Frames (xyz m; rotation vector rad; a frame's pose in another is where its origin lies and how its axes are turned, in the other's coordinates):
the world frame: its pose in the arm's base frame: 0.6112 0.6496 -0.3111 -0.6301 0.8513 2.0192
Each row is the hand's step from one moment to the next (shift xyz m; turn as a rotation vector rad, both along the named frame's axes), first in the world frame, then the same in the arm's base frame.
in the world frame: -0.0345 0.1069 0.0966 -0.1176 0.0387 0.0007
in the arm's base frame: -0.0836 0.0107 0.1218 0.0291 -0.0748 0.0943
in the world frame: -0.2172 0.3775 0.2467 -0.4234 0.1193 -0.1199
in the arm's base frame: -0.2337 -0.0815 0.4351 0.1364 -0.3532 0.2540
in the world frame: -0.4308 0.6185 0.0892 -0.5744 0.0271 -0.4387
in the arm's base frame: -0.3055 -0.4092 0.5616 0.3319 -0.6310 0.1216
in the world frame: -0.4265 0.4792 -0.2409 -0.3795 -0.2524 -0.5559
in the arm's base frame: -0.1506 -0.5978 0.2993 0.4791 -0.5041 -0.1818
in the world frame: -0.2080 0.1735 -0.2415 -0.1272 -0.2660 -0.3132
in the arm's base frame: -0.0077 -0.3599 0.0459 0.3287 -0.1885 -0.2036
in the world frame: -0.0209 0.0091 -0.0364 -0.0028 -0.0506 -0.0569
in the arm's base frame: 0.0077 -0.0418 -0.0060 0.0510 -0.0231 -0.0517
